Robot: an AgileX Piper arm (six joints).
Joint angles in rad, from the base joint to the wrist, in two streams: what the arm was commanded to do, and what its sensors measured. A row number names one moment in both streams.
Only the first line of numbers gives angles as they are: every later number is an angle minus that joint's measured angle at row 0.
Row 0, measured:
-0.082, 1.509, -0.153, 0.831, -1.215, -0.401
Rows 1 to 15, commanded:
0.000, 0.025, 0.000, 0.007, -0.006, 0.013
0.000, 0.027, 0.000, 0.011, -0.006, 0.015
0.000, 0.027, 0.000, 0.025, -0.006, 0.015
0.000, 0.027, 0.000, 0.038, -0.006, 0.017
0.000, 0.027, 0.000, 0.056, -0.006, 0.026
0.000, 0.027, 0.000, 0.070, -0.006, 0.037
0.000, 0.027, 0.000, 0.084, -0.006, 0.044
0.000, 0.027, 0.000, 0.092, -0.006, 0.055
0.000, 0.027, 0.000, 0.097, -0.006, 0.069
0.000, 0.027, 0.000, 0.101, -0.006, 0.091
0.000, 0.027, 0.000, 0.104, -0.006, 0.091
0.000, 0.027, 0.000, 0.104, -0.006, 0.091
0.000, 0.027, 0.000, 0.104, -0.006, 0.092
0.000, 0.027, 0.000, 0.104, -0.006, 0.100
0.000, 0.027, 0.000, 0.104, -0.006, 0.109
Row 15, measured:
0.000, 0.025, -0.002, 0.071, -0.014, 0.087
